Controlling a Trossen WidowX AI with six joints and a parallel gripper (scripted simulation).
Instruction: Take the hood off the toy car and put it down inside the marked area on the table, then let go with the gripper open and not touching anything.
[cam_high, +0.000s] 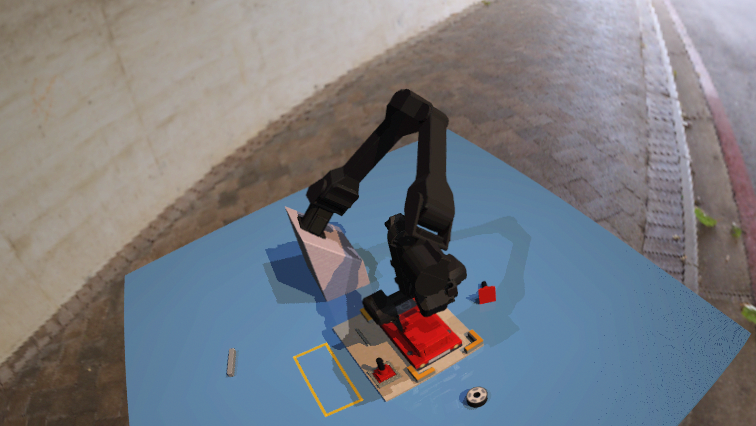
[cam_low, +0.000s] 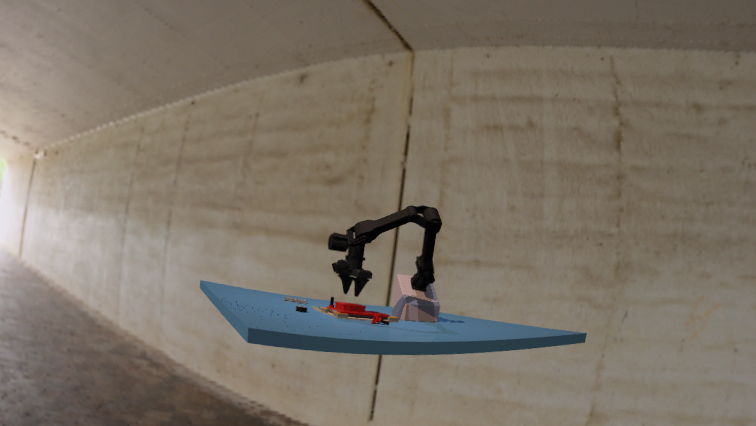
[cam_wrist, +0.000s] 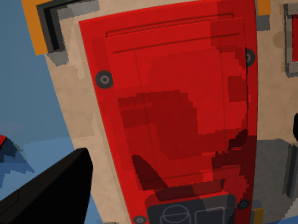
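Now: gripper tip 4 cm above the hood. From my gripper tip the other things lie so: wheel (19 cm ahead, 7 cm below, 3 cm to the left).
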